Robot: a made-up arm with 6 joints. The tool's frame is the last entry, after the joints.
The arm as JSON. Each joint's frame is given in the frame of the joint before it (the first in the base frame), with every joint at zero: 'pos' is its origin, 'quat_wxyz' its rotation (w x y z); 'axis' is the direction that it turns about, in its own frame. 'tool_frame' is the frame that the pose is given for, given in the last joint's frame.
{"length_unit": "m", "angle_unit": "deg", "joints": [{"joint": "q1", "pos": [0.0, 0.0, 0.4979], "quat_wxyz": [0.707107, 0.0, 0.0, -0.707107], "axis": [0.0, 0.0, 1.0]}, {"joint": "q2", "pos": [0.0, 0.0, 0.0], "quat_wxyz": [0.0, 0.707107, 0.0, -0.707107], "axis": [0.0, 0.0, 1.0]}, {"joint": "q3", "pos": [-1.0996, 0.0, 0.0], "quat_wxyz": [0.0, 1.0, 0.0, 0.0], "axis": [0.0, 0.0, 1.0]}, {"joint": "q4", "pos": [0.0, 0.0, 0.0], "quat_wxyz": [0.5, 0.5, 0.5, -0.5], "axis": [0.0, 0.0, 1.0]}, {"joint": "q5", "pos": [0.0, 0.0, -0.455], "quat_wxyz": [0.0, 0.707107, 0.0, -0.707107], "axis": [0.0, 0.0, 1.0]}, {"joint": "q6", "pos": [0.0, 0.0, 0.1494], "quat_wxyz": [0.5, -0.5, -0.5, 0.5], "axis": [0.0, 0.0, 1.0]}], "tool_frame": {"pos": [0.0, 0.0, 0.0], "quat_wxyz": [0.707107, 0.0, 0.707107, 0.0]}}
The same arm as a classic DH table. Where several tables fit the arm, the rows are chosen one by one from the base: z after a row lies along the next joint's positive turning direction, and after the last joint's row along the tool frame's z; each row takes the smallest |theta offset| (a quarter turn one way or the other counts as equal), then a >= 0, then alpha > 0; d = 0 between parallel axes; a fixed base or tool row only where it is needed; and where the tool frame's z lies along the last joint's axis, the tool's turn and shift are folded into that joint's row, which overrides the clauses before.
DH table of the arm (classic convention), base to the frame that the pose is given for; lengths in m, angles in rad. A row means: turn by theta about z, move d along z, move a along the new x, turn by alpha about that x. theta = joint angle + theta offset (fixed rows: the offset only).
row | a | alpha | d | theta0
q1 | 0.0000 | -1.5708 | 0.4979 | 0.0000
q2 | 1.0996 | 3.1416 | 0.0000 | -1.5708
q3 | 0.0000 | -1.5708 | 0.0000 | 0.0000
q4 | 0.0000 | 1.5708 | -0.4550 | 0.0000
q5 | 0.0000 | -1.5708 | 0.1494 | 0.0000
q6 | 0.0000 | 1.5708 | 0.0000 | 1.5708
tool (fixed) | 0.0000 | 0.0000 | 0.0000 | -1.5708

